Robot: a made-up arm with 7 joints.
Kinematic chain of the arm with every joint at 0, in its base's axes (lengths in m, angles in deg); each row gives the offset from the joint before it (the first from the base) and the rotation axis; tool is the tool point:
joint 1: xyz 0 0 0 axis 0 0.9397 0.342
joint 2: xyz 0 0 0 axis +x
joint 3: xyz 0 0 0 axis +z
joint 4: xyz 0.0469 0 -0.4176 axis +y
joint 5: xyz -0.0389 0 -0.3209 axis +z
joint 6: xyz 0 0 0 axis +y
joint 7: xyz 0 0 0 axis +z
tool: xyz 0 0 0
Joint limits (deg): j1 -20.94..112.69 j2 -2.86..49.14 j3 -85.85..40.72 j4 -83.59..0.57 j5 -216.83..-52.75 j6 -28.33..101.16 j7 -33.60..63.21
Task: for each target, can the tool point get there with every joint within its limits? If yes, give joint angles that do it. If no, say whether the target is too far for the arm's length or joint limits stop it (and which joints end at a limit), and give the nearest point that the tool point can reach.
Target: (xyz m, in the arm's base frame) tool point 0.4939 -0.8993 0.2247
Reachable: no: too far | nearest point 0.3304 -0.3439 -0.3812 | short by 0.838 m
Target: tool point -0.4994 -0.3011 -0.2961
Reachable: yes | joints 91.66 8.53 -55.72 -70.64 -171.11 -4.62 5.53
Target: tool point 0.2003 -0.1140 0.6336
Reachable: no: joint limits stop it (at a limit: joint 1, joint 2, joint 3, joint 4) | nearest point -0.5686 -0.1423 0.1710 | short by 0.898 m
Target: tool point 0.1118 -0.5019 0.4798
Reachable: no: joint limits stop it (at a limit: joint 1, joint 2, joint 3, joint 4) | nearest point -0.2992 -0.5249 -0.0881 | short by 0.701 m
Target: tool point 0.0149 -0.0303 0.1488
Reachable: no: joint limits stop it (at a limit: joint 1, joint 2, joint 3, joint 4) | nearest point -0.5686 -0.1423 0.1710 | short by 0.595 m
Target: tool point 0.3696 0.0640 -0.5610
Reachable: yes | joints -5.51 4.58 5.03 -63.39 -191.55 41.18 -4.90
